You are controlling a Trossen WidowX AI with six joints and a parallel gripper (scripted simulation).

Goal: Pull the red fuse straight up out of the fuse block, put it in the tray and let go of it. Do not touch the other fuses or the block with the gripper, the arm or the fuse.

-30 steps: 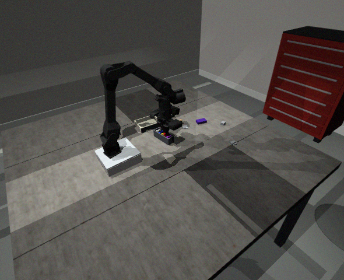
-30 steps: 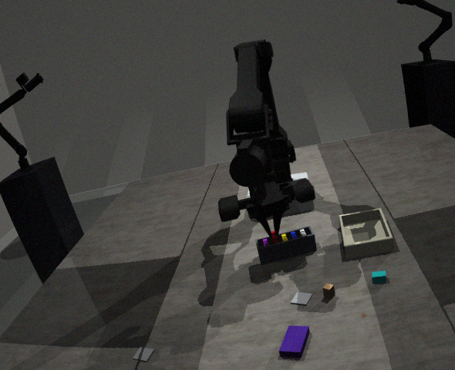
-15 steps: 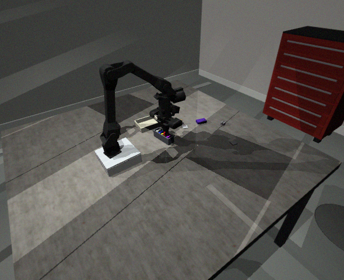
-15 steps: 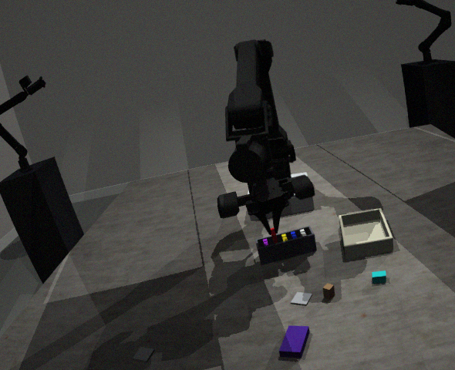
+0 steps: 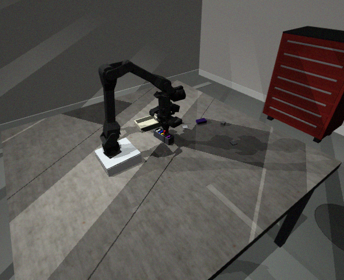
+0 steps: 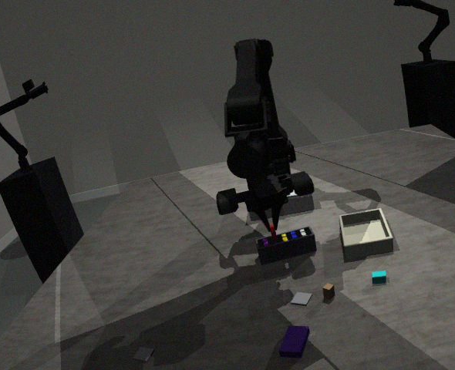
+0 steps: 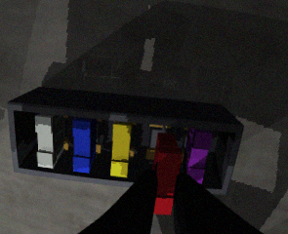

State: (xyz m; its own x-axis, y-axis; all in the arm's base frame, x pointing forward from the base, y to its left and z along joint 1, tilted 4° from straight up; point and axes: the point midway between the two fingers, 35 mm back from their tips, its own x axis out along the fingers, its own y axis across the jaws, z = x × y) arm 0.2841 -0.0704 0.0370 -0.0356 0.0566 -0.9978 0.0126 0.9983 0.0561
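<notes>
The purple fuse is 40 mm below my gripper tip and 20 mm to the right of it. Round my gripper tip: blue fuse 40 mm to the left, 40 mm below; yellow fuse 40 mm below, 20 mm to the left; red fuse 10 mm below.
</notes>
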